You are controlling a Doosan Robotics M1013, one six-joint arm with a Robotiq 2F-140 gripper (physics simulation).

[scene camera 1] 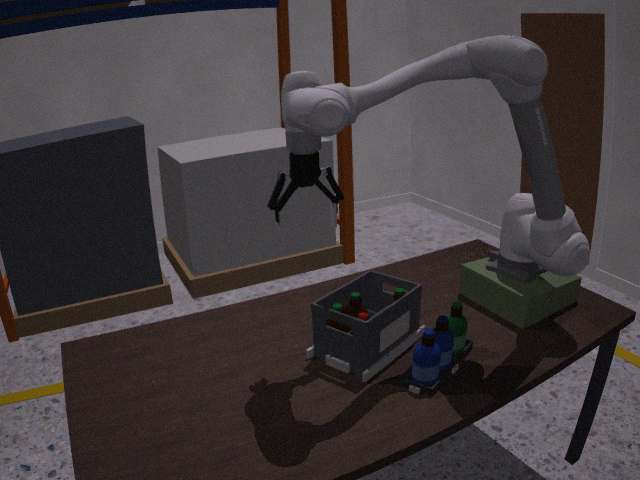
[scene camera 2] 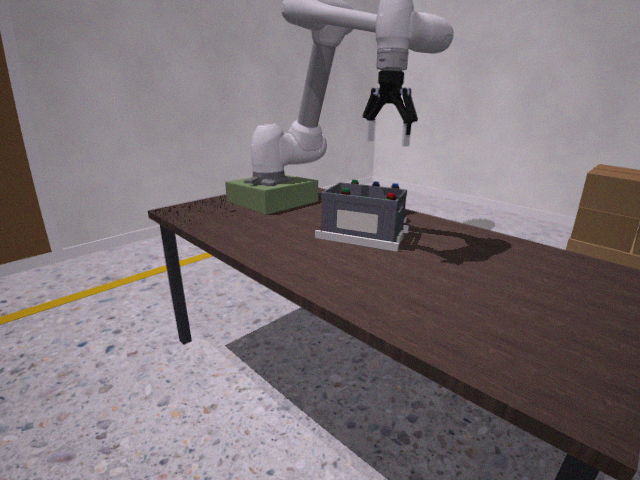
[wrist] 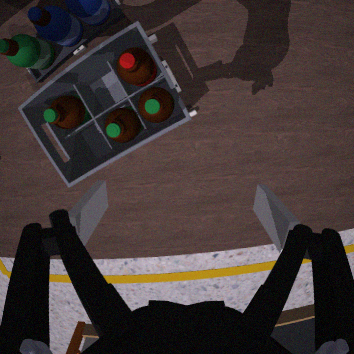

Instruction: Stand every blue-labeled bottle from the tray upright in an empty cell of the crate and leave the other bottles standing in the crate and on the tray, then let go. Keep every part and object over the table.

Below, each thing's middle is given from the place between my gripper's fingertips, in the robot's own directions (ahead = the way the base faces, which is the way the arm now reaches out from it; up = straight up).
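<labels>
I see the red-capped brown bottle [wrist: 134, 65], and my gripper is 40 mm past it, 170 mm to the right of it and 280 mm above it. As for the green bottle [scene camera 1: 458, 323], it is 270 mm behind my hand, 310 mm to the left of it and 280 mm below it.
</labels>
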